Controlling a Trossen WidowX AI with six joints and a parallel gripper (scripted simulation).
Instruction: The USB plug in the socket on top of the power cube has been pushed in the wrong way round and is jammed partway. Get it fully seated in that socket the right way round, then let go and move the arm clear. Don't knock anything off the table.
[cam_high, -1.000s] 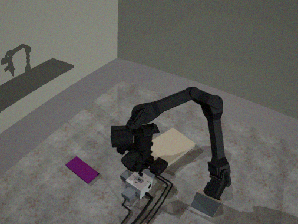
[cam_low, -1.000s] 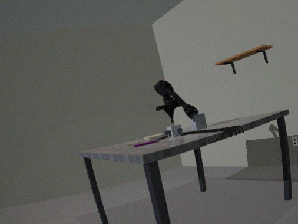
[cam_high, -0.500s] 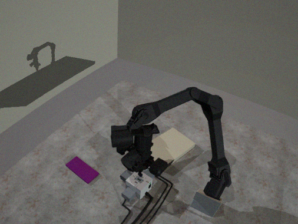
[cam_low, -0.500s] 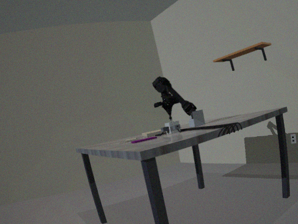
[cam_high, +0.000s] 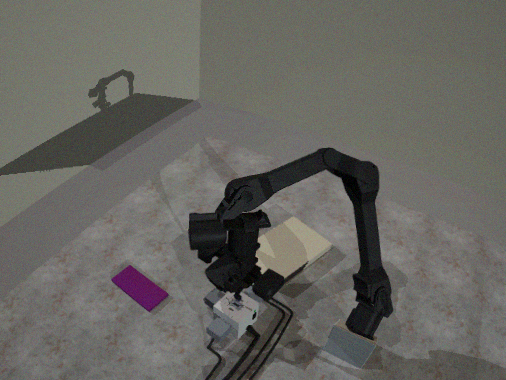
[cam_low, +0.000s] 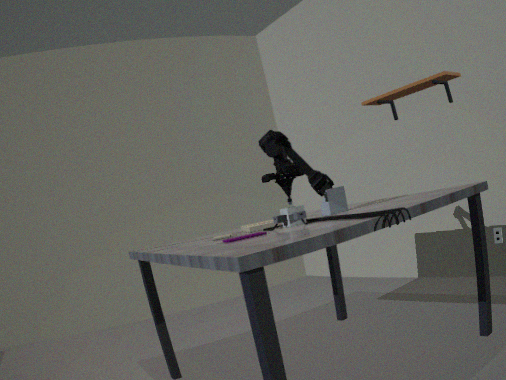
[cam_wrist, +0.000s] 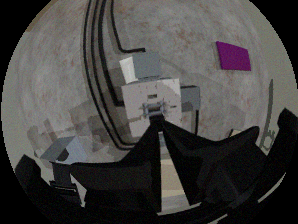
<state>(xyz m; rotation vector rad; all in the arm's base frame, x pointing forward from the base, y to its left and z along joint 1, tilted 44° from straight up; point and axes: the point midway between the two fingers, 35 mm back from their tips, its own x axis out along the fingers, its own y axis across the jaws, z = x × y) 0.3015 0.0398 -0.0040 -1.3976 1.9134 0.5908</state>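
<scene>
The black USB plug lies 2 cm below my gripper tip. From my gripper tip the other things lie so: cream slab: 4 cm behind, 28 cm to the right, 11 cm below; then purple flat card: 27 cm ahead, 2 cm to the left, 12 cm below; then cream tile: 21 cm ahead, 24 cm to the right, 12 cm below.
</scene>
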